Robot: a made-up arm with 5 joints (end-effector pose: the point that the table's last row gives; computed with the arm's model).
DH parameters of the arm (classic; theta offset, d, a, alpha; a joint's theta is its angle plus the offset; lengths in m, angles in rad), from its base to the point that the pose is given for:
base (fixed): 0 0 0 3.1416
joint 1: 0 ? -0.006 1.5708
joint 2: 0 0.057 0.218 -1.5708
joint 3: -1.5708 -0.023 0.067 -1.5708
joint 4: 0 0.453 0.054 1.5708
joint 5: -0.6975 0 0.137 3.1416
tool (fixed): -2.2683 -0.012 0 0
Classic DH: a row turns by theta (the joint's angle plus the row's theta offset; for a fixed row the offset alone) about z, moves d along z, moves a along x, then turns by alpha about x.
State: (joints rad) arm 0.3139 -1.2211 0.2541 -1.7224 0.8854
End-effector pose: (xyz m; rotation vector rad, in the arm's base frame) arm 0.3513 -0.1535 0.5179 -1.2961 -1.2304 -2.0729
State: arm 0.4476 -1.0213 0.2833 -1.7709 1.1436
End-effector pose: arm 0.4166 -0.2744 0.4593 -1.5271 -1.2184 -2.2076
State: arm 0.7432 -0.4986 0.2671 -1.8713 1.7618
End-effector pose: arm 0.4776 -0.5408 0.2202 1.9159 1.2117 1.9579
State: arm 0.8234 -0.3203 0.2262 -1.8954 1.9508
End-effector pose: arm 0.4843 -0.5956 0.1147 1.9804 1.2589 1.8286
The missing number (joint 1, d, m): 0.073
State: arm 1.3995 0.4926 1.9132 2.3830 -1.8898
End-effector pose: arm -0.3086 -0.2241 -0.1793 -1.7424 -0.9592 -0.7703
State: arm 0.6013 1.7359 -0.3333 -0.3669 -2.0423
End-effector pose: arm 0.0485 0.1891 -0.6680 1.8326 0.4439 1.5998
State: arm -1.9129 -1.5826 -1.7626 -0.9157 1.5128
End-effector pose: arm -0.5705 -0.1013 -0.1041 2.1799 -1.7503 0.9240
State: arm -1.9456 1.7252 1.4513 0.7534 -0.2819
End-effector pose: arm 0.2304 0.1234 -0.5114 -0.9938 0.0738 0.6431
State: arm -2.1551 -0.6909 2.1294 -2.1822 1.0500
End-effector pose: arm 0.2838 0.1910 -0.2210 -1.4499 -0.6483 -0.4467
